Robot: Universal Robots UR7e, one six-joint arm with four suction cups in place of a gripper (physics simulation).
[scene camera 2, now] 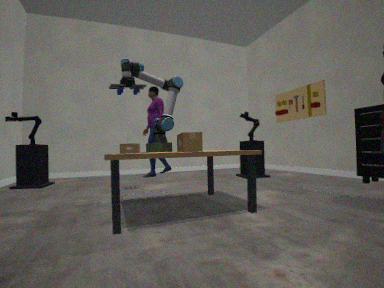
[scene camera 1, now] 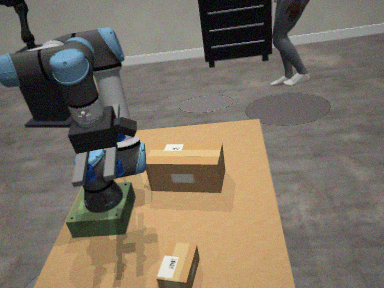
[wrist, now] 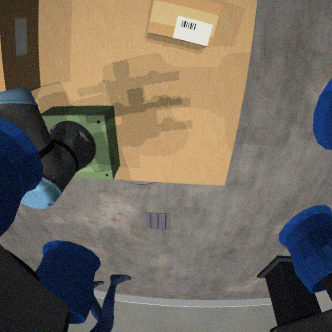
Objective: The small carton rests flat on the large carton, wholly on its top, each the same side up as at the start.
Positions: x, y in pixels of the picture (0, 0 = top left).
Labels:
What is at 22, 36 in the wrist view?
A large carton.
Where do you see a small carton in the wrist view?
198, 29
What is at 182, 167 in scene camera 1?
A large carton.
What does my suction head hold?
Nothing.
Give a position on my suction head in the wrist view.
At 67, 269

